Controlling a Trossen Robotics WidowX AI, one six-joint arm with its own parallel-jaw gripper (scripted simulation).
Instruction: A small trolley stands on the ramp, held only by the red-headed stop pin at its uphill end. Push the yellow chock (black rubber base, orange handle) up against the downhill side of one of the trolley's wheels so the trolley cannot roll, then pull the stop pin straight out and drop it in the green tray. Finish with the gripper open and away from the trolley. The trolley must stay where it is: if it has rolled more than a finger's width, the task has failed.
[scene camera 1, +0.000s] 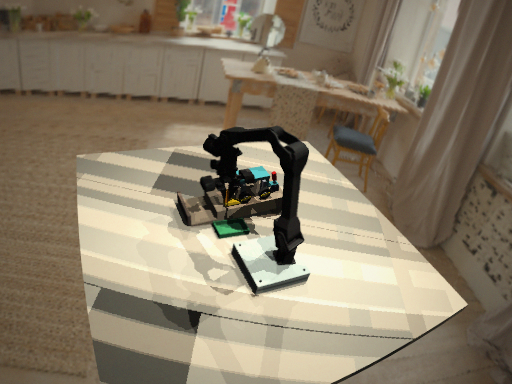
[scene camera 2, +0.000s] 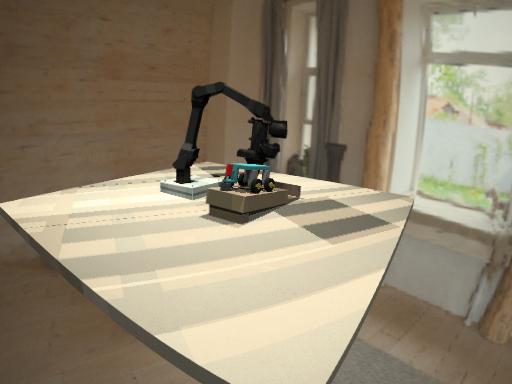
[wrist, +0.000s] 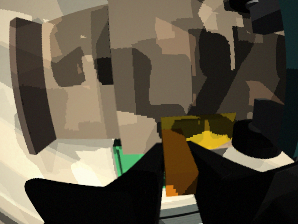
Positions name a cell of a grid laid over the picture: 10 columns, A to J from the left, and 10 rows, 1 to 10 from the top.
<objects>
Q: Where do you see my gripper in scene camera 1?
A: E6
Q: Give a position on a yellow chock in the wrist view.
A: H6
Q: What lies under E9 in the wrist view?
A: My gripper.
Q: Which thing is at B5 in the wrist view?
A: A raised lip.
</objects>
